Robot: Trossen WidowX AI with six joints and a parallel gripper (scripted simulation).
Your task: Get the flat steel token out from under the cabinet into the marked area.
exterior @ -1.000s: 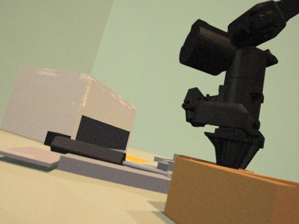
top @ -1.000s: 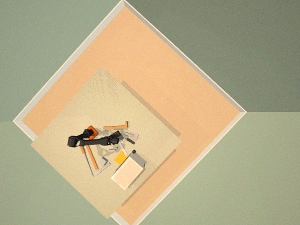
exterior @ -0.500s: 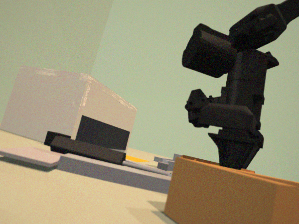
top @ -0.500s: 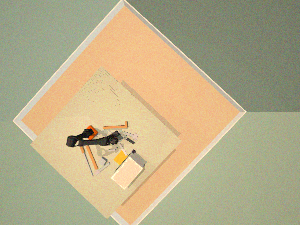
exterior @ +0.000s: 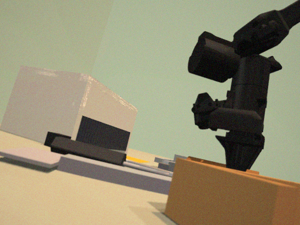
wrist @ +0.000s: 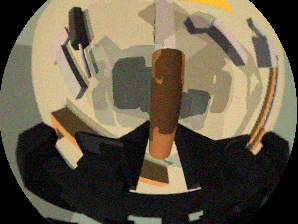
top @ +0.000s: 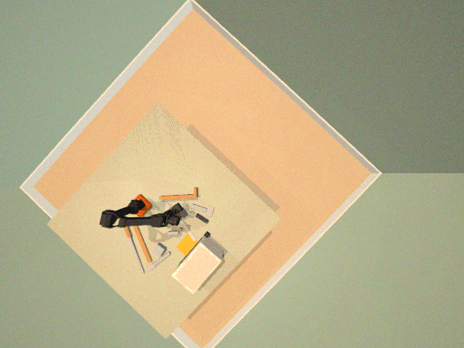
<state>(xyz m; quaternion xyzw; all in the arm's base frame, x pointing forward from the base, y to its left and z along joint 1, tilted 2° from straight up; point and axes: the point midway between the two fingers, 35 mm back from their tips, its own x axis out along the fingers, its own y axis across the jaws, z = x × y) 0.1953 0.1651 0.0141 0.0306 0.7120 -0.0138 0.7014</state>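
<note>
Now: the dark screwdriver 140 mm ahead of my gripper tip and 120 mm to the left of it. Also, from my gripper tip: token 430 mm ahead, 70 mm to the right, 10 mm below; orange stick 350 mm to the right, 50 mm ahead.
</note>
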